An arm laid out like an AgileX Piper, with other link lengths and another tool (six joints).
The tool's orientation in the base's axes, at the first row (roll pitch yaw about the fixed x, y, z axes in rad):
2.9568 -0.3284 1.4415
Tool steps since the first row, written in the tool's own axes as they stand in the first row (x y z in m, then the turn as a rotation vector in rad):
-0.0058 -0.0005 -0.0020 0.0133 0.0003 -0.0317
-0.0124 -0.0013 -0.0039 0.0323 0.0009 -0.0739
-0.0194 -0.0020 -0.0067 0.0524 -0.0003 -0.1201
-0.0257 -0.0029 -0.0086 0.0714 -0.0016 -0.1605
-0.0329 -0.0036 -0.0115 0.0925 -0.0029 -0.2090
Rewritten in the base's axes. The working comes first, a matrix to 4 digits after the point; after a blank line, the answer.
The tool's axes in the first row as the columns of a matrix, in the base's axes (used below as rounded here):
0.1220 0.9671 0.2231
0.9387 -0.1855 0.2907
0.3225 0.1739 -0.9304

-0.0016 -0.0059 -0.0001 -0.0052 0.0032 0.0338
-0.0036 -0.0125 -0.0006 -0.0117 0.0087 0.0793
-0.0058 -0.0198 -0.0004 -0.0207 0.0143 0.1286
-0.0079 -0.0261 -0.0008 -0.0286 0.0207 0.1721
-0.0101 -0.0336 -0.0005 -0.0381 0.0266 0.2238

